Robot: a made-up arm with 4 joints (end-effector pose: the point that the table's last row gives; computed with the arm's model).
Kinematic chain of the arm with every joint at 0, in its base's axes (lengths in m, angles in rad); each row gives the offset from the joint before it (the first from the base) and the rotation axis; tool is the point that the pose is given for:
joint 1: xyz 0 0 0.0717 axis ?
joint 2: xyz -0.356 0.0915 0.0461 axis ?
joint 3: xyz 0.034 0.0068 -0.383 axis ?
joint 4: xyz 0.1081 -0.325 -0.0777 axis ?
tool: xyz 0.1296 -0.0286 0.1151
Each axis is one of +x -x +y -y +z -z.
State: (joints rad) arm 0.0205 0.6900 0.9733 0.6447
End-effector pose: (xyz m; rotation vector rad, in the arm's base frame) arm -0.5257 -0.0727 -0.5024 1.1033 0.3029 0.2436
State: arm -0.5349 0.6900 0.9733 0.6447
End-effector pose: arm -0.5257 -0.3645 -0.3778 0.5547 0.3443 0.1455
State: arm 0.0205 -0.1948 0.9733 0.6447
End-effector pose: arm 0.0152 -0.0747 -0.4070 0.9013 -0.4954 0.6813
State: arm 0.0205 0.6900 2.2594 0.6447
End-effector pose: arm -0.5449 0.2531 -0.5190 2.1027 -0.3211 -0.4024
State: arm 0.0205 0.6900 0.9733 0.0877
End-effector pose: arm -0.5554 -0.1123 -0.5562 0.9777 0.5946 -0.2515
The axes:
joint 1: +x
joint 2: +y
joint 3: +x
joint 4: +z

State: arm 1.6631 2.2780 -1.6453 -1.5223
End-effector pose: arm -0.3816 0.0737 0.2488 0.1125 -0.1070 0.7516
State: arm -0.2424 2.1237 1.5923 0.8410
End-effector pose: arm -1.0244 0.1039 0.2160 1.1327 0.8251 -1.0938
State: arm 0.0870 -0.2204 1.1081 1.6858
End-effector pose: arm -0.0863 0.0175 -0.3743 0.7244 -1.1607 1.5656
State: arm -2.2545 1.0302 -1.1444 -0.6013
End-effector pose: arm -0.2220 -0.0858 0.1959 2.6746 -0.4070 0.6061
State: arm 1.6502 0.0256 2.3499 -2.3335
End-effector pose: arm -0.3419 0.6177 0.4740 -0.9855 -2.3918 -1.0837
